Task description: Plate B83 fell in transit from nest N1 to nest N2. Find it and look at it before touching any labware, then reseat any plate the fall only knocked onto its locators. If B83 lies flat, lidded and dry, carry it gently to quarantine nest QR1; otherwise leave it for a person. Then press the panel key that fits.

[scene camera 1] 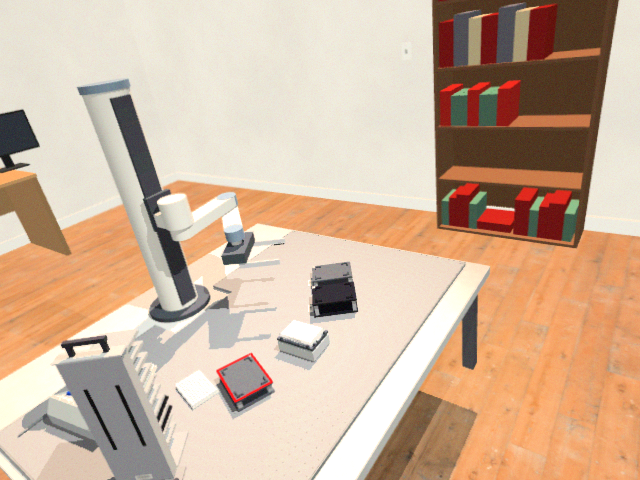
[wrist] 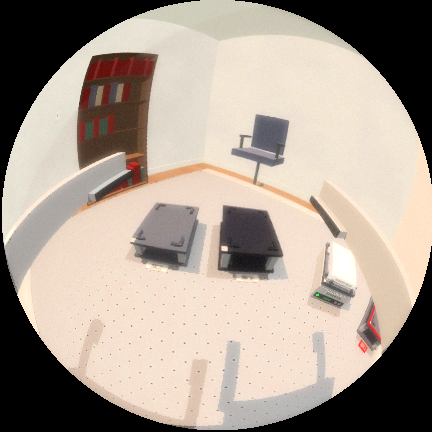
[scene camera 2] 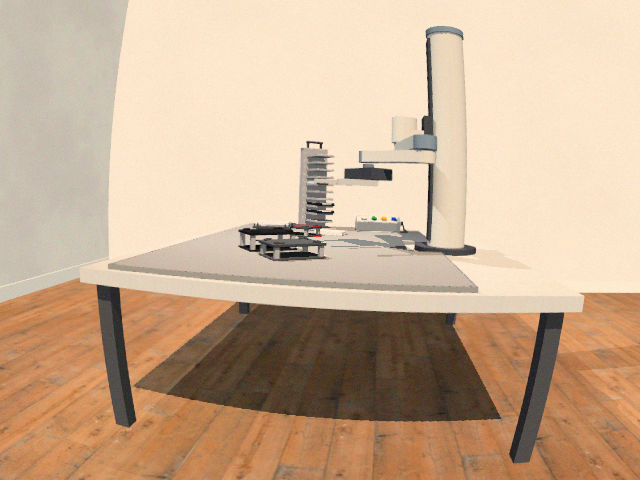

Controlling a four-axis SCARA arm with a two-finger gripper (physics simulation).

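Seen in the pictures: gripper, fingertip midpoint: (scene camera 1: 282, 250) (wrist: 221, 169) (scene camera 2: 325, 181); arm's base, origin of the base link: (scene camera 1: 181, 304) (scene camera 2: 445, 250).
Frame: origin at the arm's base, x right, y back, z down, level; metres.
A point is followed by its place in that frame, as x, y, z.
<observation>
My gripper (scene camera 1: 281, 252) @(-0.211, -0.447, -0.237) (wrist: 221, 169) @(-0.211, -0.447, -0.237) is open and empty, high above the table, facing the nests. Grey nest N2 (scene camera 1: 331, 271) @(-0.392, -0.520, -0.058) (scene camera 2: 293, 242) @(-0.420, -0.509, -0.058) (wrist: 170, 227) @(-0.372, -0.511, -0.058) and black nest N1 (scene camera 1: 333, 292) @(-0.250, -0.627, -0.071) (wrist: 250, 230) @(-0.239, -0.616, -0.071) stand side by side with bare tops. A white plate (scene camera 1: 196, 388) (scene camera 2: 333, 233) lies on the table beside the red-rimmed nest QR1 (scene camera 1: 245, 377) @(0.219, -0.614, -0.053); its label, lid and any wetness cannot be made out. Another white plate (scene camera 1: 302, 333) @(0.004, -0.675, -0.082) (wrist: 341, 262) @(-0.015, -0.655, -0.082) sits on a small instrument (scene camera 1: 298, 351) @(0.043, -0.680, -0.039) (wrist: 330, 296) @(-0.005, -0.593, -0.037); whether it is fully seated is unclear. The key panel (scene camera 2: 377, 225) @(0.509, -0.266, -0.045) shows green, yellow and blue keys.
A tall grey plate rack (scene camera 1: 111, 408) @(0.574, -0.605, -0.271) with many shelves stands at the near left in scene camera 1, close to the panel. The arm's column (scene camera 1: 126, 196) @(0.072, -0.020, -0.522) (scene camera 2: 448, 139) @(-0.074, -0.012, -0.421) rises at the table edge. A bookshelf and a chair (wrist: 270, 135) stand beyond the table.
</observation>
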